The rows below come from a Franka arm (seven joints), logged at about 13 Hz.
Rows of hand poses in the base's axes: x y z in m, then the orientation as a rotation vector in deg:
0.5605, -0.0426, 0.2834, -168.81, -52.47, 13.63
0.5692, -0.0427, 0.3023, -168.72, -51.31, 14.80
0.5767, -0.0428, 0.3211, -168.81, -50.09, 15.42
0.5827, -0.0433, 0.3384, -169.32, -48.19, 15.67
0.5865, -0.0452, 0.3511, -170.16, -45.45, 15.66
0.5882, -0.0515, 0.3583, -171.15, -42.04, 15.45
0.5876, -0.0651, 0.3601, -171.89, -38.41, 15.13
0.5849, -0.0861, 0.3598, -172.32, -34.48, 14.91
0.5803, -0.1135, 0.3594, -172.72, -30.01, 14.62
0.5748, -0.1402, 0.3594, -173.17, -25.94, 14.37
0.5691, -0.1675, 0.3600, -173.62, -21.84, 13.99
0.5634, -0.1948, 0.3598, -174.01, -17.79, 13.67
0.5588, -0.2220, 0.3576, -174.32, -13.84, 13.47
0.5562, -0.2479, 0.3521, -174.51, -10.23, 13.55
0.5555, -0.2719, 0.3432, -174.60, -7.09, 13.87
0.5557, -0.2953, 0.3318, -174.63, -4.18, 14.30
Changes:
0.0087, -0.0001, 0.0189, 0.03, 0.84, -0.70
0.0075, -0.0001, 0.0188, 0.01, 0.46, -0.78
0.0060, -0.0005, 0.0173, -0.15, 0.17, -1.27
0.0038, -0.0019, 0.0127, -0.25, -0.03, -1.84
0.0017, -0.0063, 0.0072, -0.27, -0.15, -2.28
-0.0006, -0.0136, 0.0018, -0.04, -0.15, -2.41
-0.0027, -0.0210, -0.0003, 0.20, 0.00, -2.58
-0.0046, -0.0274, -0.0004, 0.21, -0.03, -2.94
-0.0055, -0.0267, 0.0000, 0.01, -0.05, -2.68
-0.0057, -0.0273, 0.0006, -0.05, -0.15, -2.70
-0.0057, -0.0273, -0.0002, -0.10, -0.11, -2.66
-0.0046, -0.0272, -0.0022, -0.13, -0.04, -2.59
-0.0026, -0.0259, -0.0055, -0.14, 0.14, -2.35
-0.0007, -0.0240, -0.0089, -0.13, 0.29, -2.04
0.0002, -0.0234, -0.0114, -0.13, 0.36, -1.88

